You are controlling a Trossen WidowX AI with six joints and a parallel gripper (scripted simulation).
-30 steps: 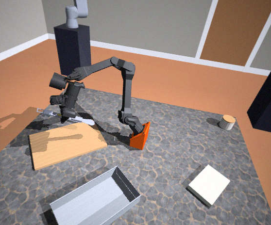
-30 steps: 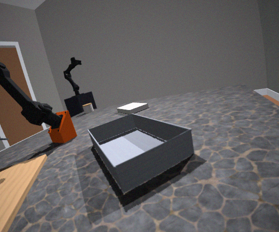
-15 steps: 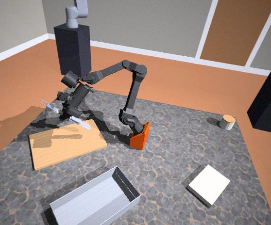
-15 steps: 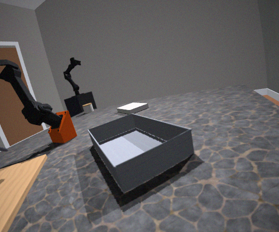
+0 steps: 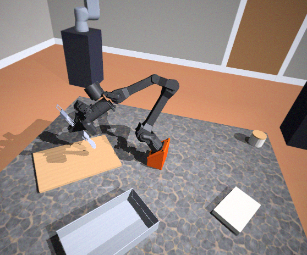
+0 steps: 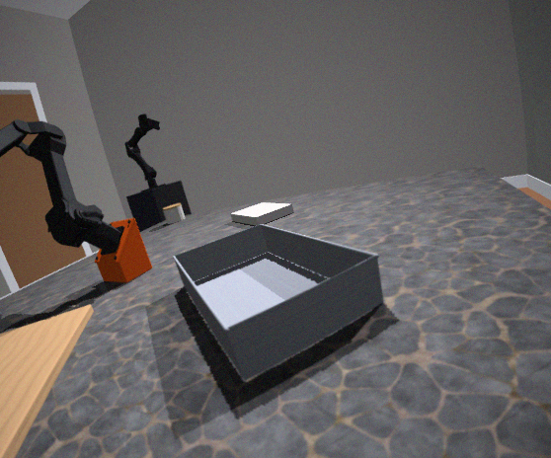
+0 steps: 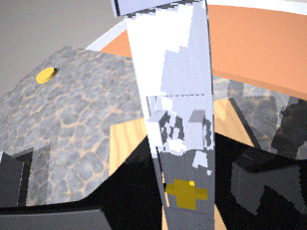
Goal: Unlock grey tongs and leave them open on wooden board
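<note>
Right now my gripper tip is 10 mm past the wooden board, 10 mm to the right of it and 180 mm above it. From my gripper tip the other things lie so: white flat block 20 mm ahead, 760 mm to the left, 180 mm below; then grey roasting tin 270 mm ahead, 300 mm to the left, 160 mm below; then yellow lock piece 20 mm behind, 20 mm to the left, 10 mm above.
</note>
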